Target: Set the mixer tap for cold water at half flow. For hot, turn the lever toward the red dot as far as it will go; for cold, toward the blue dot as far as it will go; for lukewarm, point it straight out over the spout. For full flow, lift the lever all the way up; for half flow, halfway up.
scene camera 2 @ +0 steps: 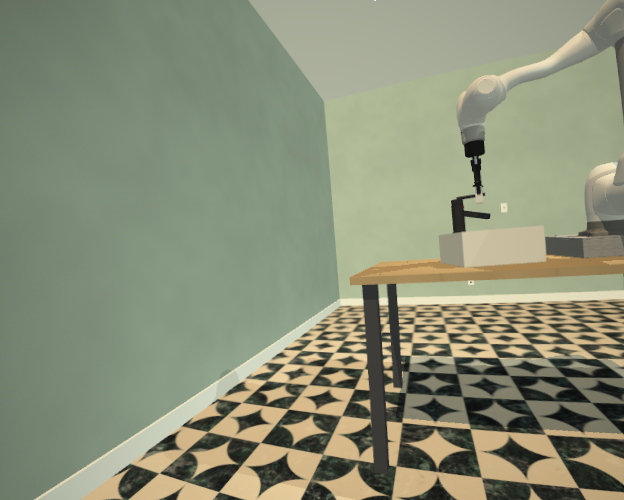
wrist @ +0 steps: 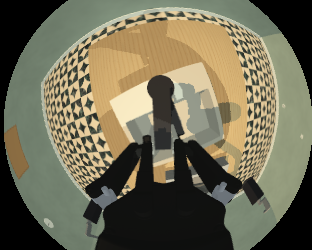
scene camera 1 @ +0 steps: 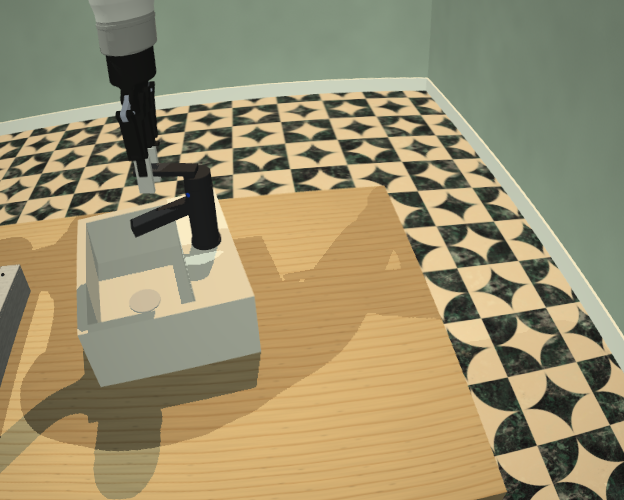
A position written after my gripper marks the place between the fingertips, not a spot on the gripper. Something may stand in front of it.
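Observation:
White basin [scene camera 1: 118, 275], also visible in scene camera 2 [scene camera 2: 524, 244]. Lever [wrist: 161, 103]. My gripper [scene camera 1: 150, 186], visible in the wrist view [wrist: 162, 131] too.

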